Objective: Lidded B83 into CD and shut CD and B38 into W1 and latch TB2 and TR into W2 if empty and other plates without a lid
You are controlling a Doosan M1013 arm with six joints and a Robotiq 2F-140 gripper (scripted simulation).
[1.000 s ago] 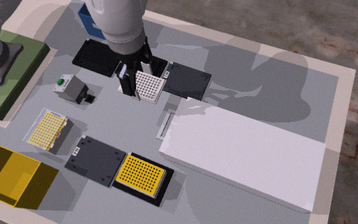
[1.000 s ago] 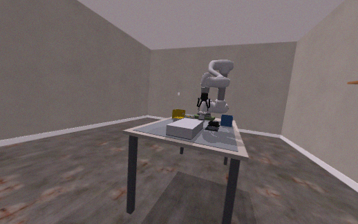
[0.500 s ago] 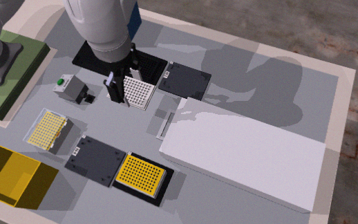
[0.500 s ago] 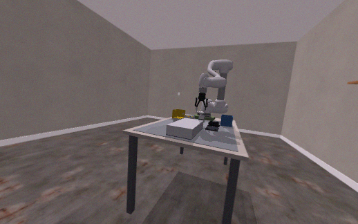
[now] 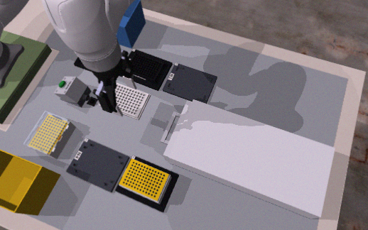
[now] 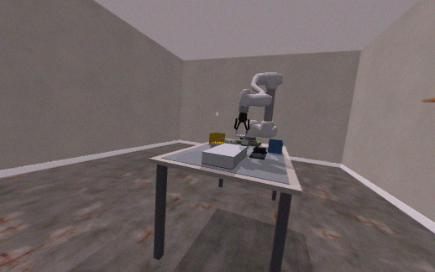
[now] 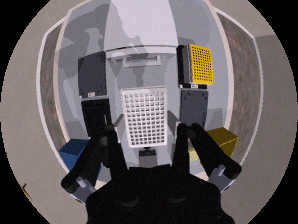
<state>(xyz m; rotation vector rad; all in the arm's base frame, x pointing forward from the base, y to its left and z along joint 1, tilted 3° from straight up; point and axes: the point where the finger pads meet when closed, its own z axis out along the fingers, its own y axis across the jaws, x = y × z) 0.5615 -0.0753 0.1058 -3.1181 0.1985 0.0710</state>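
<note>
The yellow bin W1 is 290 mm to the right of my hand, 260 mm behind it and 130 mm below it. From my hand the other things lie so: black plate 190 mm to the left, 150 mm below, 20 mm behind; then yellow tip rack 200 mm to the right, 110 mm below, 100 mm ahead; then white assay plate 20 mm below.
</note>
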